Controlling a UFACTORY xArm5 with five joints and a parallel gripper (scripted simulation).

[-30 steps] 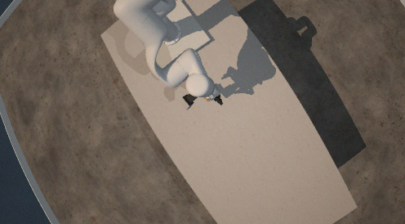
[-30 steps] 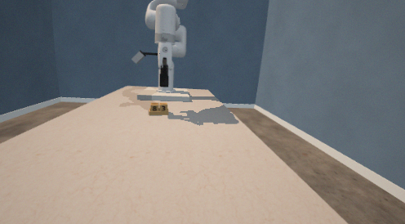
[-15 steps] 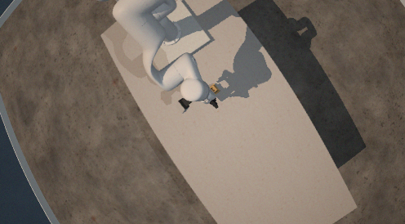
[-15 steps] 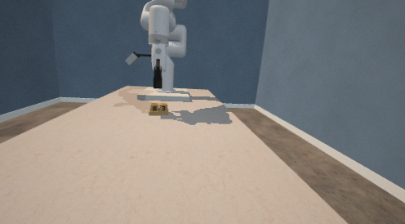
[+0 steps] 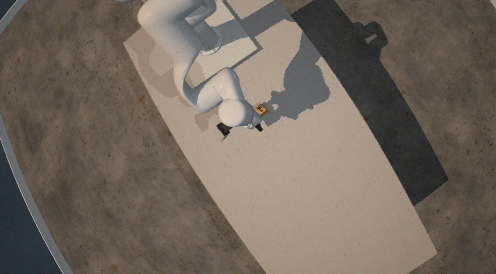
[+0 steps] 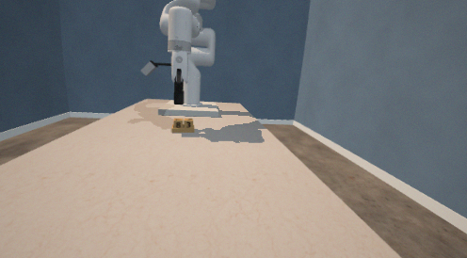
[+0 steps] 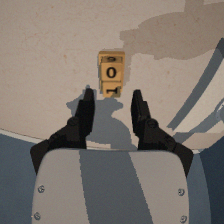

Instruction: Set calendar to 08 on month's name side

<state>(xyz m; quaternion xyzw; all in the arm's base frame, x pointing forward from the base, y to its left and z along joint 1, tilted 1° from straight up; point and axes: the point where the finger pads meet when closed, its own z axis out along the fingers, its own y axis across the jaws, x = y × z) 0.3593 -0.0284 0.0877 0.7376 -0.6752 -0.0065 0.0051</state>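
Right now the wooden calendar tray is 20 mm to the left of my hand and 110 mm below it.
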